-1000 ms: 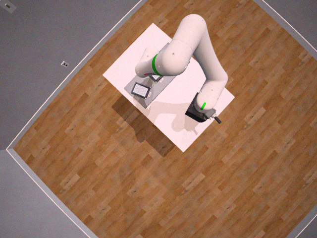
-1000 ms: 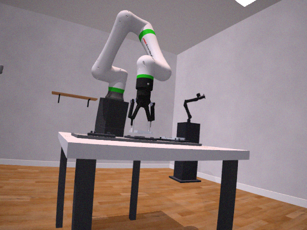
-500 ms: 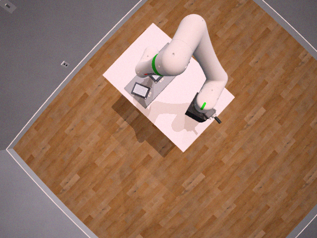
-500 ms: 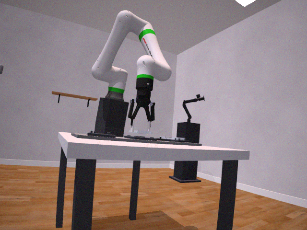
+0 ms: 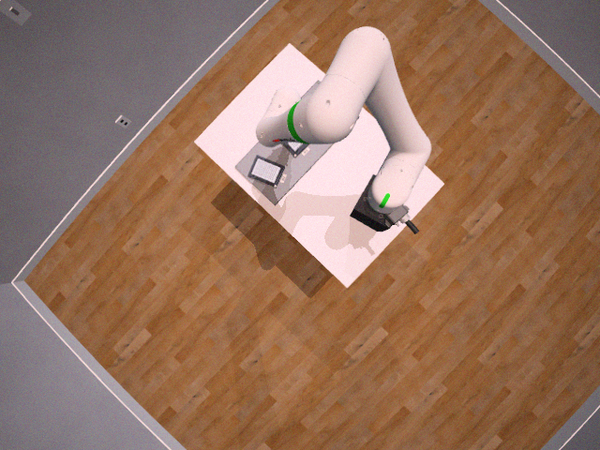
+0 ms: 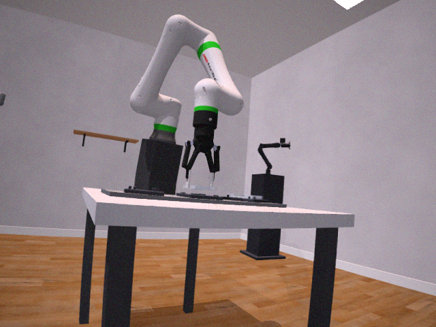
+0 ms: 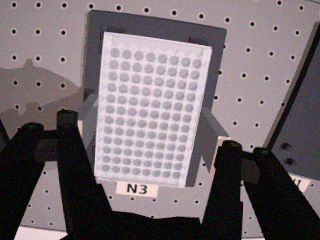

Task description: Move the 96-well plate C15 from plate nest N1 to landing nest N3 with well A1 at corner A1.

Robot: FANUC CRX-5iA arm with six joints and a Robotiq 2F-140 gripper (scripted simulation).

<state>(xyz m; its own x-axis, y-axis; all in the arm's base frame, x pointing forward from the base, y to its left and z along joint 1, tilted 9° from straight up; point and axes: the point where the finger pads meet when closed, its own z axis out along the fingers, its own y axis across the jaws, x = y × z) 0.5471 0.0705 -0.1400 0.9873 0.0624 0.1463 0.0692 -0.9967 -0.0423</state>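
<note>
The landing nest N3 lies 50 mm below my hand. From my hand the other things lie so: N3 label (100 mm behind, 60 mm below, 10 mm to the right); then N1 label (190 mm to the right, 60 mm below, 60 mm behind).
</note>
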